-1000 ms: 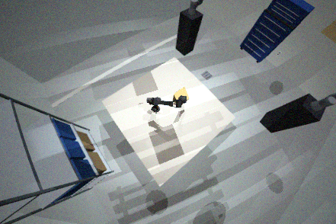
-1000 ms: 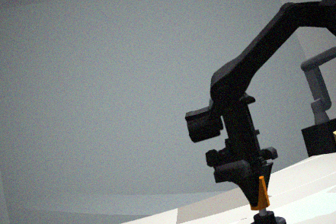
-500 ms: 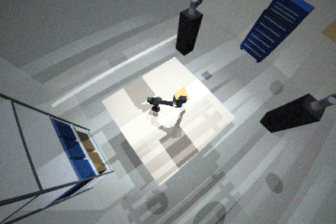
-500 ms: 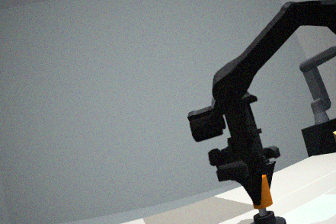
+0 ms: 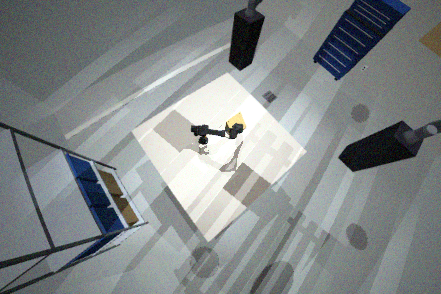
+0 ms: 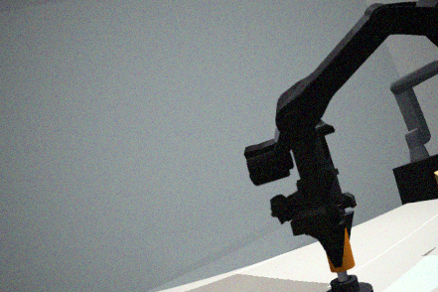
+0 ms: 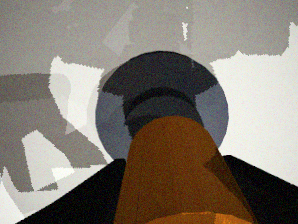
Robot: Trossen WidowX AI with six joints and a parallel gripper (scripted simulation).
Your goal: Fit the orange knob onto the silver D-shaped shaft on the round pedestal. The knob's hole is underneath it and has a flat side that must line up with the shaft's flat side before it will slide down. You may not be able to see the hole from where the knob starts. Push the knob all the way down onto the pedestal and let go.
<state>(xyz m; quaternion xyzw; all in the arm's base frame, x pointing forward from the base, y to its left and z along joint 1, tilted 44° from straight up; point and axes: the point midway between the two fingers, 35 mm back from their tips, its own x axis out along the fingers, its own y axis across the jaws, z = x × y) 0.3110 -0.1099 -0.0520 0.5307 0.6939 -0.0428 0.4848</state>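
My gripper tip is 30 mm below the orange knob. Also, from my gripper tip: dark round pedestal (40 mm below).
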